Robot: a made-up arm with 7 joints.
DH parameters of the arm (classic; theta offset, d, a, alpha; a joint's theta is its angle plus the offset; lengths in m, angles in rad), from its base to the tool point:
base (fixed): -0.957 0 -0.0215 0
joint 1: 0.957 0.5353 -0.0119 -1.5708
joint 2: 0 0.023 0.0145 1.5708
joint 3: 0 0.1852 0.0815 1.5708
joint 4: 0 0.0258 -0.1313 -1.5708
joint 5: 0 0.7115 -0.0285 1.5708
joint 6: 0 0.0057 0.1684 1.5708
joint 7: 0 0.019 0.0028 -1.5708
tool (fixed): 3.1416 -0.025 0 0
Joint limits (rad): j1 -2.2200..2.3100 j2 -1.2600..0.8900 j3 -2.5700..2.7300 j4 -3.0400..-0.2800 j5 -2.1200..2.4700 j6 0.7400..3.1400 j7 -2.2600..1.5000
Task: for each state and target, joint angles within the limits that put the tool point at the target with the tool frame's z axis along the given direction. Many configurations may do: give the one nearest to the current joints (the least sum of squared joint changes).
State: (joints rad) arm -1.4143 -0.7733 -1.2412 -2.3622 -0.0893 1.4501 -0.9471
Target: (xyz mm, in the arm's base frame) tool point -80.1 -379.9 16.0 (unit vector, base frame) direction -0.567 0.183 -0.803
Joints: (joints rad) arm -1.2431 -0.4759 -1.0228 -3.0400 -0.4949 0.9451 -0.7512
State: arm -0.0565 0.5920 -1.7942 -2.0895 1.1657 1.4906 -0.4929
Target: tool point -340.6 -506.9 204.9 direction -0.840 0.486 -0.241
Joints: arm 0.2448 0.8896 -1.7433 -2.7647 0.7316 0.8343 -0.5960
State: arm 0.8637 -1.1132 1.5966 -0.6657 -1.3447 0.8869 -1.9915
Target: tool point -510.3 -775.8 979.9 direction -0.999 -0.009 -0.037
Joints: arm 1.4737 -1.0923 1.8649 -0.5115 -1.1131 0.7825 -2.2600
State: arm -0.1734 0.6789 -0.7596 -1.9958 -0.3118 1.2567 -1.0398
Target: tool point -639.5 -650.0 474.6 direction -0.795 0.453 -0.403
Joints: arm -1.0677 0.3459 -1.2688 -1.8672 0.5105 1.3170 -0.4890
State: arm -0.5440 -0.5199 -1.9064 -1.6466 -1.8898 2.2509 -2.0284
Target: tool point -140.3 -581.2 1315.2 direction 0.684 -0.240 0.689
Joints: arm -0.2034 -0.6387 -1.0905 -1.1823 -1.5390 2.5558 -1.6872
